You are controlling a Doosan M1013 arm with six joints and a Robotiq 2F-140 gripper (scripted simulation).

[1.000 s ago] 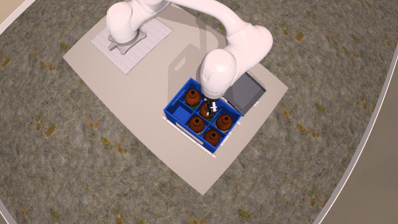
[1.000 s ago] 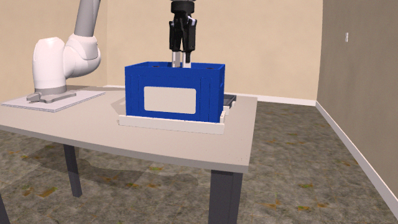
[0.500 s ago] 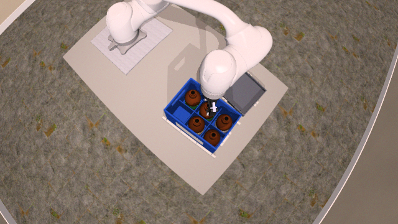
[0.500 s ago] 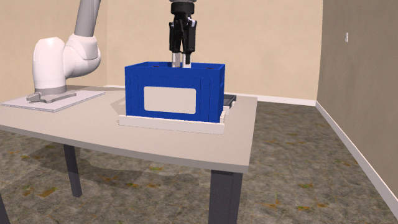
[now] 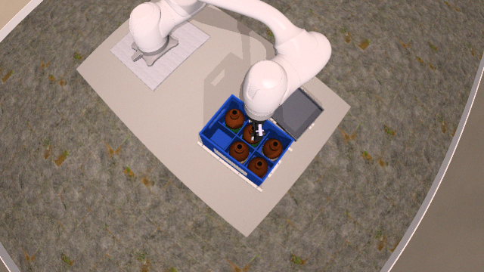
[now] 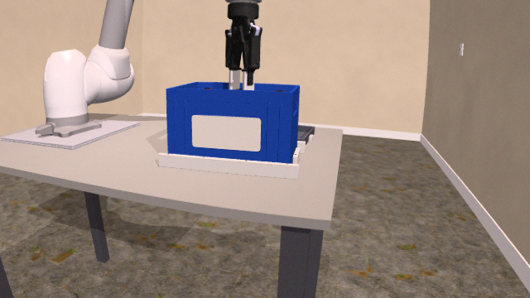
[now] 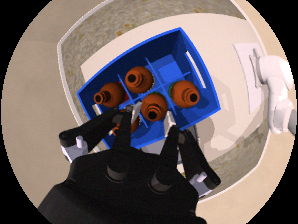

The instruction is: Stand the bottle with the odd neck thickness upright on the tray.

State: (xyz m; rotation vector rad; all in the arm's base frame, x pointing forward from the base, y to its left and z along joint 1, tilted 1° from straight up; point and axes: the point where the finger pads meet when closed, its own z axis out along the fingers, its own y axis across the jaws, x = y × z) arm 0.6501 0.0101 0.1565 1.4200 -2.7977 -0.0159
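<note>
Now: hand 90 mm above the crate, 40 mm to the left of it and 10 mm short of it. Also, from my hand: bottle 100 mm ahead, 90 mm below, 70 mm to the right; then dark grey tray 220 mm to the left, 160 mm below.
</note>
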